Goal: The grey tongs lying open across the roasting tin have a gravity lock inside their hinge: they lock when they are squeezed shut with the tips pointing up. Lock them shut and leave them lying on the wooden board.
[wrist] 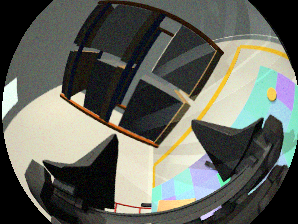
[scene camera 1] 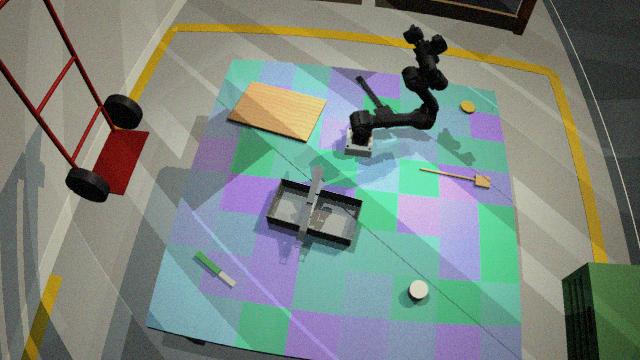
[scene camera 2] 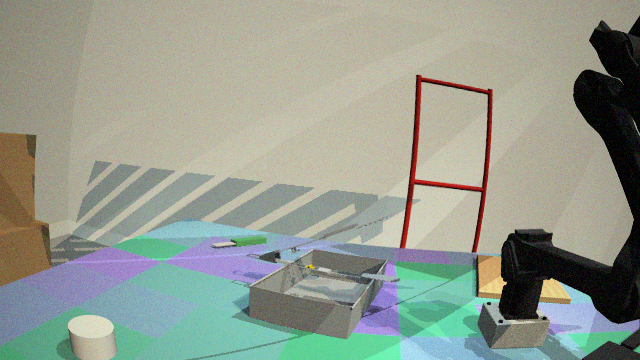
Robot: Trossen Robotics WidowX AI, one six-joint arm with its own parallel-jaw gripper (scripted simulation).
Labels:
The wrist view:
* gripper: 155,131
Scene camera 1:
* gripper: 417,32
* wooden board: 291,114
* roasting tin: 335,216
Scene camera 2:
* wooden board: 489,282
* roasting tin: 312,301

